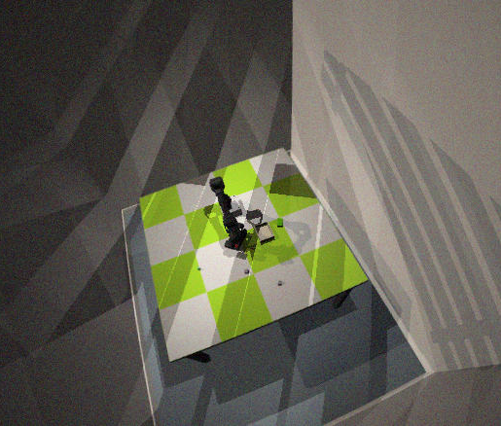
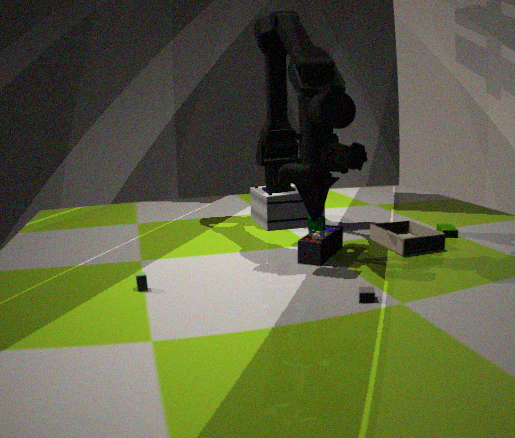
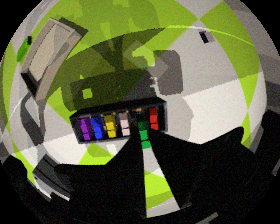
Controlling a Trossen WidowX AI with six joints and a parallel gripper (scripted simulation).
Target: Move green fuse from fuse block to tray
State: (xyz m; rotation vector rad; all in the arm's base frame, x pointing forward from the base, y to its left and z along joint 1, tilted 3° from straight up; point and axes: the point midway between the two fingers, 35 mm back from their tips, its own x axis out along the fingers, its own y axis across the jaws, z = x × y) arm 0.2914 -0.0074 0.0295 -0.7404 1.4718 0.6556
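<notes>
My gripper tip is now 200 mm to the right of the tray, 70 mm above it and 30 mm past it. Also, from my gripper tip: green fuse: 10 mm below.
</notes>
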